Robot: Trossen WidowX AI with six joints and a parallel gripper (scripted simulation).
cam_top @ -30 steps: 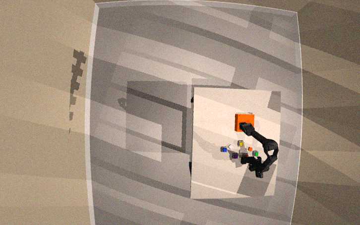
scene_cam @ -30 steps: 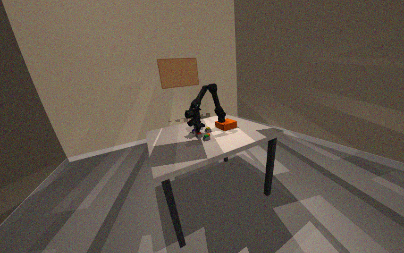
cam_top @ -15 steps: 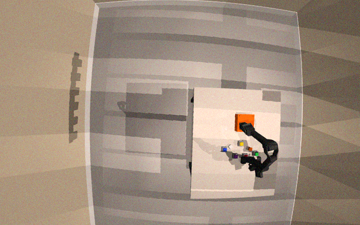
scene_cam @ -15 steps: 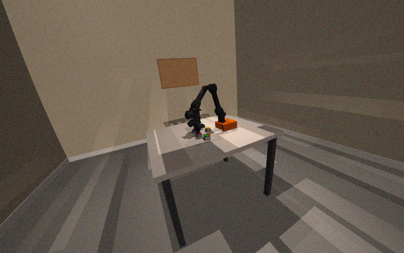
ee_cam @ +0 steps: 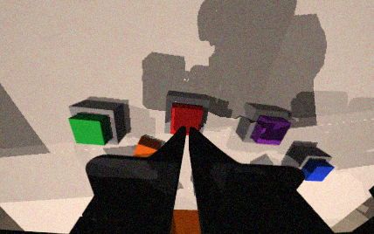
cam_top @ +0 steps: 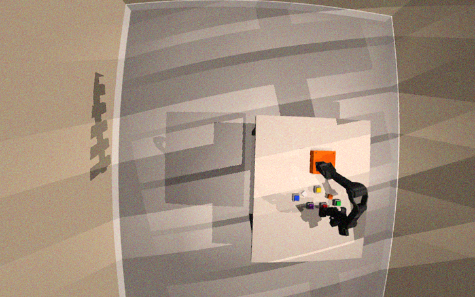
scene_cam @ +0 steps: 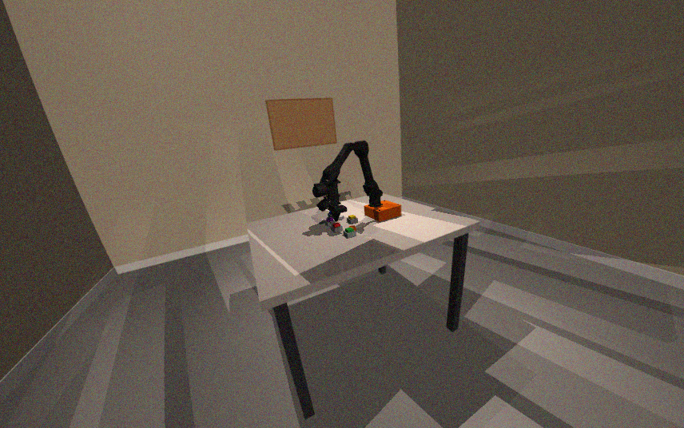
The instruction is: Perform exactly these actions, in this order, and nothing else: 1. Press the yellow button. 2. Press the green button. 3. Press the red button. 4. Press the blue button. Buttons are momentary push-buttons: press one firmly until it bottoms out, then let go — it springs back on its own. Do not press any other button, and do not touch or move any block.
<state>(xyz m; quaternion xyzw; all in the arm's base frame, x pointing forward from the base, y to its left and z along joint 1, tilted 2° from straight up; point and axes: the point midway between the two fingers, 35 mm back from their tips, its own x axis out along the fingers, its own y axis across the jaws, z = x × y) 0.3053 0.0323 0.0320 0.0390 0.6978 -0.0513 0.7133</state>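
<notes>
Right now the red button is 20 mm below my gripper tip. The rest, counted from my gripper tip: purple button 100 mm to the right, 20 mm below, 20 mm behind; green button 110 mm to the left, 20 mm below, 10 mm behind; small orange block 60 mm to the left, 60 mm behind, 40 mm below.
</notes>
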